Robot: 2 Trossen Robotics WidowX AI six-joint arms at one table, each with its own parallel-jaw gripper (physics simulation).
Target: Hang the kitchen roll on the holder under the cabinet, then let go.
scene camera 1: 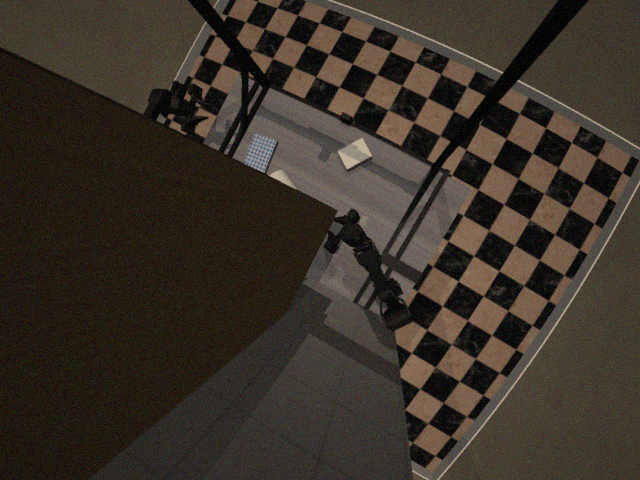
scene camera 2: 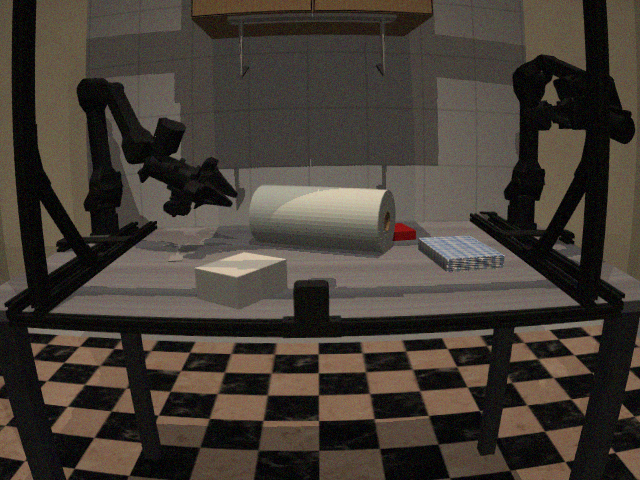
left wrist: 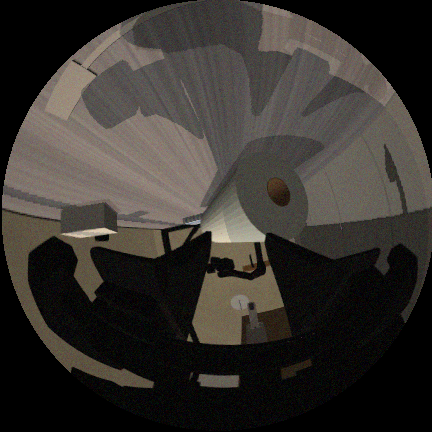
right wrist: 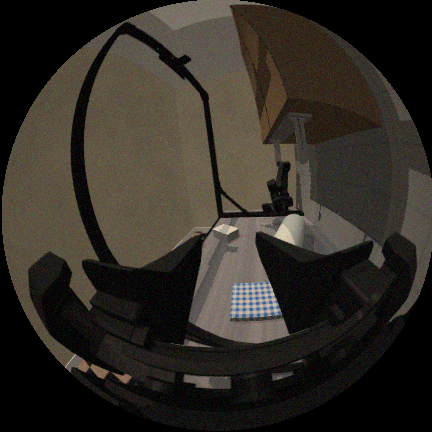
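Seen in the pictures: left gripper, fingertip midpoint: (scene camera 2: 234, 200) (left wrist: 238, 236) (right wrist: 279, 214); right gripper, fingertip midpoint: (scene camera 1: 209, 111) (scene camera 2: 531, 111) (left wrist: 213, 270) (right wrist: 228, 238); left arm's base at its link origin: (scene camera 2: 104, 232); right arm's base at its link origin: (scene camera 2: 521, 223).
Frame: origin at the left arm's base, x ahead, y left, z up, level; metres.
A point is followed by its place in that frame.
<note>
The white kitchen roll (scene camera 1: 283, 179) @(z 0.089, x 0.598, y -0.225 m) (scene camera 2: 320, 217) @(z 0.056, x 0.525, y -0.208 m) (left wrist: 232, 215) @(z 0.061, x 0.406, y -0.143 m) (right wrist: 294, 231) @(z 0.103, x 0.591, y -0.145 m) lies on its side on the table; its brown core shows at the end facing the left wrist camera. The holder (scene camera 2: 312, 18) @(z 0.475, x 0.520, y -0.144 m) (right wrist: 295, 125) @(z 0.450, x 0.666, y -0.170 m), a rail with two hanging arms, is fixed under the cabinet (scene camera 2: 258, 6) @(z 0.493, x 0.407, y -0.205 m) (right wrist: 320, 65) @(z 0.609, x 0.771, y -0.090 m) above the roll. My left gripper (scene camera 2: 233, 198) @(z 0.086, x 0.351, y -0.139 m) (left wrist: 238, 236) @(z 0.086, x 0.351, y -0.139 m) is open and empty, just beside the roll's left end in scene camera 2, tilted slightly downward. My right gripper (right wrist: 228, 238) @(z 0.279, x 0.922, y -0.344 m) is open and empty, high at the far right of scene camera 2, away from the roll.
A white box (scene camera 1: 354, 153) @(z 0.031, x 0.380, y -0.450 m) (scene camera 2: 240, 279) @(z 0.025, x 0.383, y -0.519 m) (left wrist: 90, 218) @(z 0.010, x 0.363, y -0.399 m) (right wrist: 226, 232) @(z 0.031, x 0.433, y -0.433 m) stands near the table's front edge. A blue checked cloth (scene camera 1: 261, 151) @(z 0.006, x 0.787, y -0.303 m) (scene camera 2: 460, 252) @(z 0.006, x 0.778, y -0.335 m) (right wrist: 255, 301) @(z 0.006, x 0.808, y -0.305 m) lies right of the roll in scene camera 2, and a red block (scene camera 2: 404, 232) @(z -0.001, x 0.720, y -0.108 m) sits behind it. Black frame posts flank the table.
</note>
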